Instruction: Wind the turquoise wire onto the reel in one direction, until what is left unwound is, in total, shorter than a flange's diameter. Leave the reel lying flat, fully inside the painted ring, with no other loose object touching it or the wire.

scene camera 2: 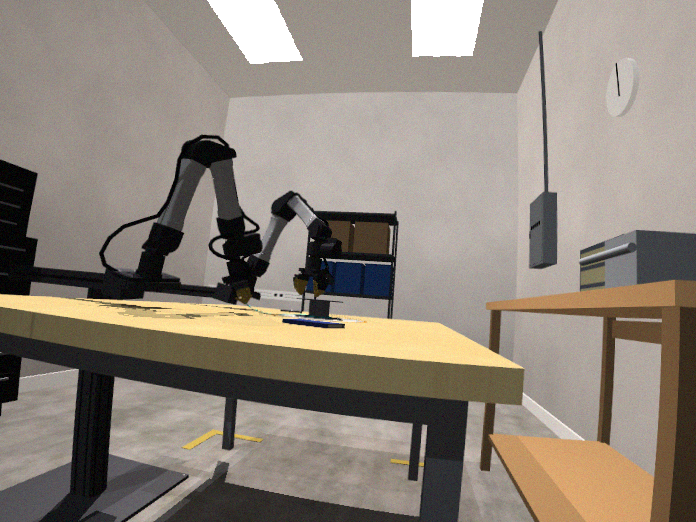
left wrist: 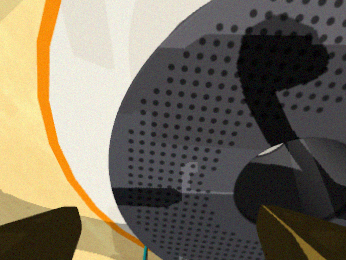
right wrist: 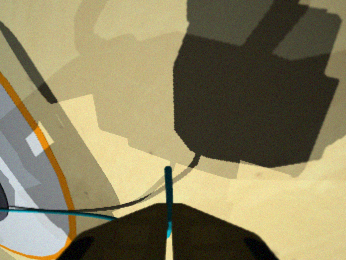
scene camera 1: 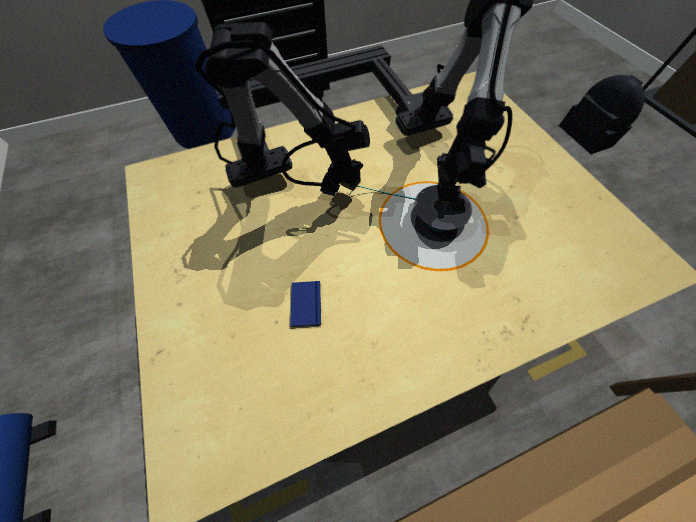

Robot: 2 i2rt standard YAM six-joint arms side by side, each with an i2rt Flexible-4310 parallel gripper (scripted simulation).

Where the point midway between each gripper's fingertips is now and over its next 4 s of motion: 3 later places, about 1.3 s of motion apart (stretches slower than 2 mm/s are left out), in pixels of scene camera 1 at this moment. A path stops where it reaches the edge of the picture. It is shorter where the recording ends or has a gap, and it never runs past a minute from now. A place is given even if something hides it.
The left gripper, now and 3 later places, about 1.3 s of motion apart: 441,189; 438,195; 458,224; 436,226
The right gripper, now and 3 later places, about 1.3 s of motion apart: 353,189; 350,188; 365,195; 366,193
